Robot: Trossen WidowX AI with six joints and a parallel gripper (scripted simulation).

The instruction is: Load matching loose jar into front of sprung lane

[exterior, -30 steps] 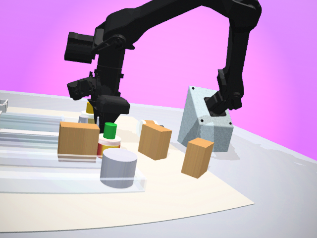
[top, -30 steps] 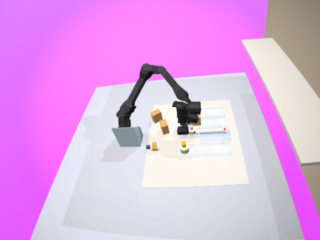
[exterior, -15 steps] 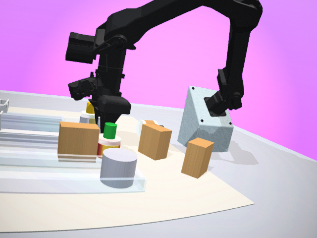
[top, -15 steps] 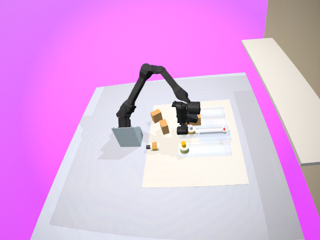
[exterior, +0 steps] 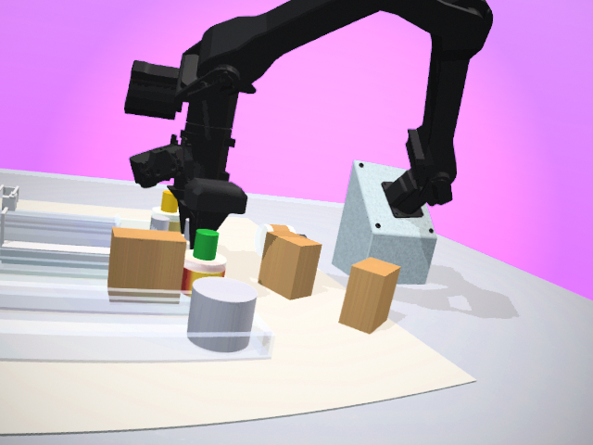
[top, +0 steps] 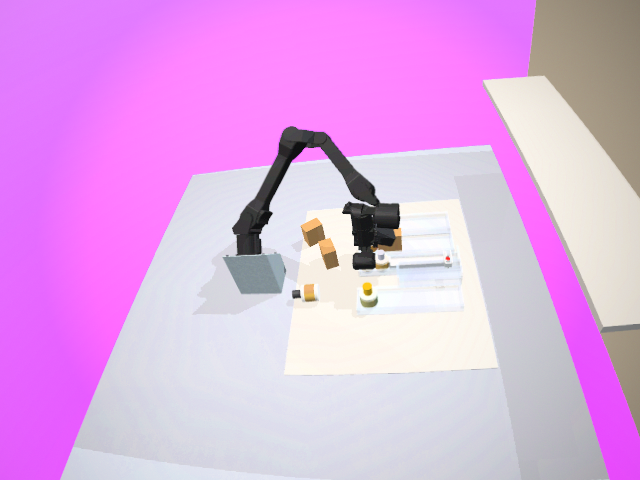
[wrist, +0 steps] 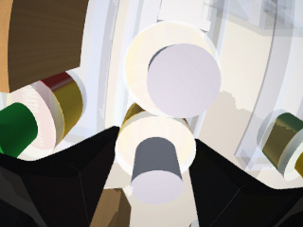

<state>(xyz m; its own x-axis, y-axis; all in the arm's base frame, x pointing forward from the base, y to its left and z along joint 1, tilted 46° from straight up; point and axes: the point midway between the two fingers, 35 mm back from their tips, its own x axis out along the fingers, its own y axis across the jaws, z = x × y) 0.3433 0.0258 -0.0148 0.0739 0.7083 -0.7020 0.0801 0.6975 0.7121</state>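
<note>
Now: gripper tip 8 cm short of the block and 7 cm to the right of it. Also, from my gripper tip: sprung lane 15 cm ahead, 4 cm to the right, 1 cm below; then grey cylinder 2 cm ahead, 17 cm to the left, 1 cm below.
</note>
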